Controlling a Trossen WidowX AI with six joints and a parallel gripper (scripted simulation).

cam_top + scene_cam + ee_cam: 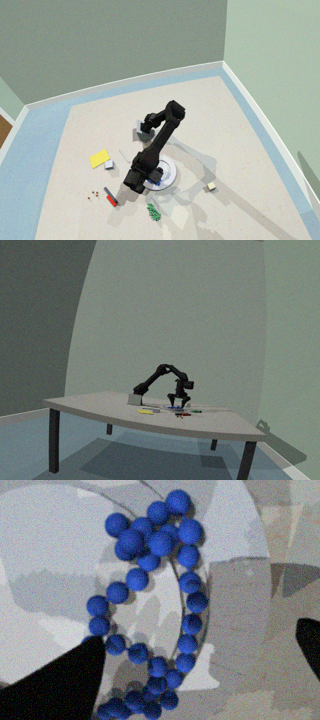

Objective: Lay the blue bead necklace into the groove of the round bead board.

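Right now the round bead board is 50 mm behind my gripper tip, 40 mm to the left of it and 10 mm below it. From my gripper tip the other things lie so: white cube (120 mm behind, 230 mm to the right, 10 mm below); then grey tool (70 mm ahead, 200 mm to the right, 10 mm below); then stick (180 mm behind, 150 mm to the right, 20 mm below).
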